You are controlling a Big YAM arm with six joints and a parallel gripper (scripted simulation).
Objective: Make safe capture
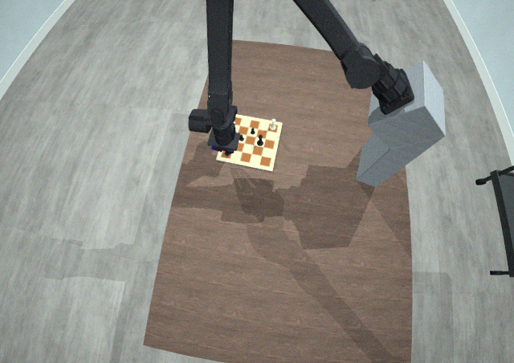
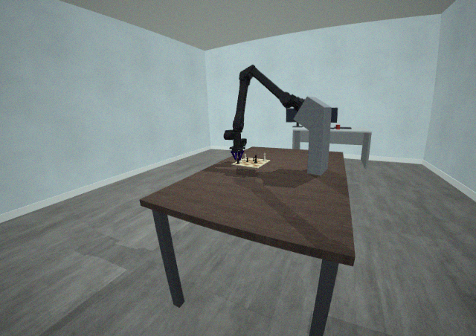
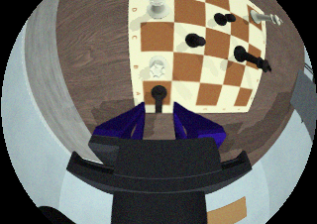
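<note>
My gripper is now 9 cm past the chessboard, 5 cm to the left of it and 4 cm above it.
</note>
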